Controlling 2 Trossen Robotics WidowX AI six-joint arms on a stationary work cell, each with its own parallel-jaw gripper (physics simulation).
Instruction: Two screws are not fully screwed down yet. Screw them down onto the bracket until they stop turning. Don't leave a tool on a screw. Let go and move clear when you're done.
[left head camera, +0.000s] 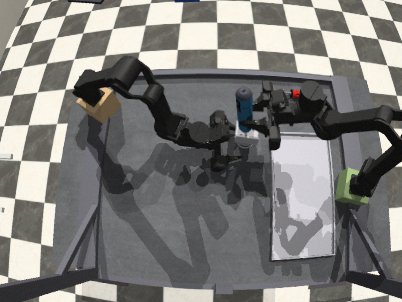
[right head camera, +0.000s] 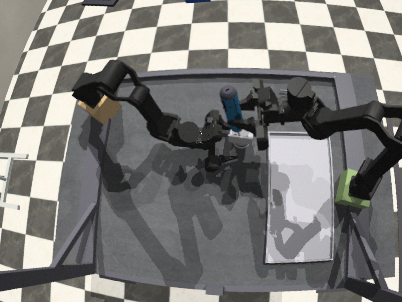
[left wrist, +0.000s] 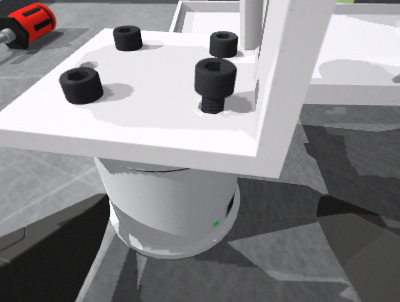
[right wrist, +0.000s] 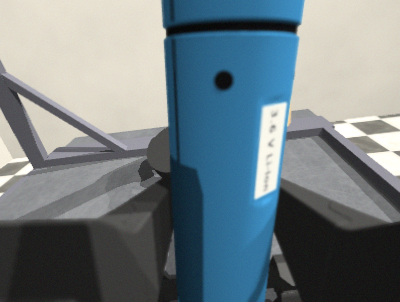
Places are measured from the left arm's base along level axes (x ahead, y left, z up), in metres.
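Pixels of known places: left gripper, fingertip midpoint: (left head camera: 241, 143) (right head camera: 237, 143) (left wrist: 215, 204); right gripper, fingertip midpoint: (left head camera: 238, 115) (right head camera: 227, 115) (right wrist: 219, 183); left arm's base at its link origin: (left head camera: 93, 96) (right head camera: 93, 98); right arm's base at its link origin: (left head camera: 358, 185) (right head camera: 358, 187).
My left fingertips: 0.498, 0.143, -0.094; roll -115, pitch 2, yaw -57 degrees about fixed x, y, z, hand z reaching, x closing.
Note:
For each thing: its top centre in the pictures, then the offset to it from my left fingertips, as dx, dy, dz. "*": a spot on its surface instead.
- white cylinder at its top centre: (left wrist: 163, 77) +0.001, +0.023, +0.051
- front-right screw at its top centre: (left wrist: 214, 65) -0.007, -0.001, +0.065
- front-left screw at its top centre: (left wrist: 78, 74) -0.022, +0.032, +0.059
- back-left screw at its top centre: (left wrist: 126, 29) +0.010, +0.046, +0.059
- back-right screw at its top centre: (left wrist: 224, 35) +0.025, +0.014, +0.059
- blue screwdriver at its top centre: (right head camera: 232, 95) (left head camera: 249, 96) -0.009, +0.004, +0.301
- pale shaft at a spot on its surface: (left wrist: 251, 25) * +0.007, -0.002, +0.070
- red-handled tool at its top centre: (left wrist: 8, 15) (left head camera: 294, 91) +0.069, +0.270, +0.017
- white tray at its top centre: (left wrist: 379, 32) (right head camera: 302, 195) (left head camera: 304, 193) +0.267, -0.035, +0.003
- tan block at its top centre: (left head camera: 93, 96) (right head camera: 93, 98) -0.498, -0.143, +0.094
- green block at its top centre: (right head camera: 358, 187) (left head camera: 358, 185) +0.415, +0.068, +0.057
The white bracket (left head camera: 248, 137) (left wrist: 150, 112) sits on a white cylinder (left wrist: 170, 205). In the left wrist view the front-right screw (left wrist: 215, 80) stands raised with thread showing. The front-left screw (left wrist: 81, 86), back-left screw (left wrist: 127, 38) and back-right screw (left wrist: 223, 44) show no thread. My right gripper (left head camera: 248, 114) (right head camera: 235, 114) (right wrist: 219, 183) is shut on the blue screwdriver (left head camera: 244, 104) (right head camera: 230, 103) (right wrist: 227, 130), held upright above the bracket. A pale shaft (left wrist: 251, 25) hangs near the upright wall, its tip above the plate. My left gripper (left head camera: 231, 145) (right head camera: 225, 146) (left wrist: 215, 204) is open and empty, beside the cylinder.
A red-handled tool (left head camera: 296, 93) (left wrist: 35, 22) lies behind the bracket, partly under the right arm. A white tray (left head camera: 303, 258) (right head camera: 299, 260) (left wrist: 360, 93) lies at the right. A tan block (left head camera: 102, 109) and a green block (left head camera: 347, 188) are at the arm bases. Metal edges frame the table.

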